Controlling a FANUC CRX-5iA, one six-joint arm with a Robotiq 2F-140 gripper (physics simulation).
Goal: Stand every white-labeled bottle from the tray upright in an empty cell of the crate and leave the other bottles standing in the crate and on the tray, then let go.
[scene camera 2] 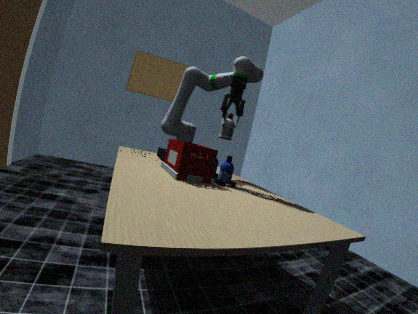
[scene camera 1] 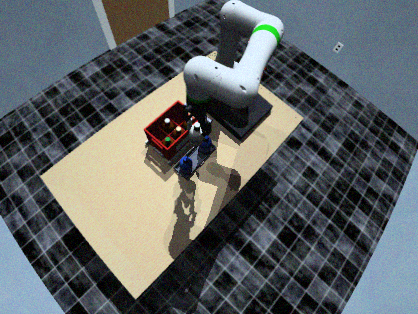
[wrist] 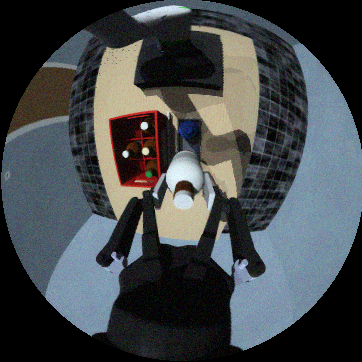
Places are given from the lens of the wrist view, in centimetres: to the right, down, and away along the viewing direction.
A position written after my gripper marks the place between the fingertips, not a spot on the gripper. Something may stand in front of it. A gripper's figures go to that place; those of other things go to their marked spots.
my gripper [wrist: 184, 179]: 0, 0, 21
white-labeled bottle [wrist: 184, 178]: 0, 0, 16
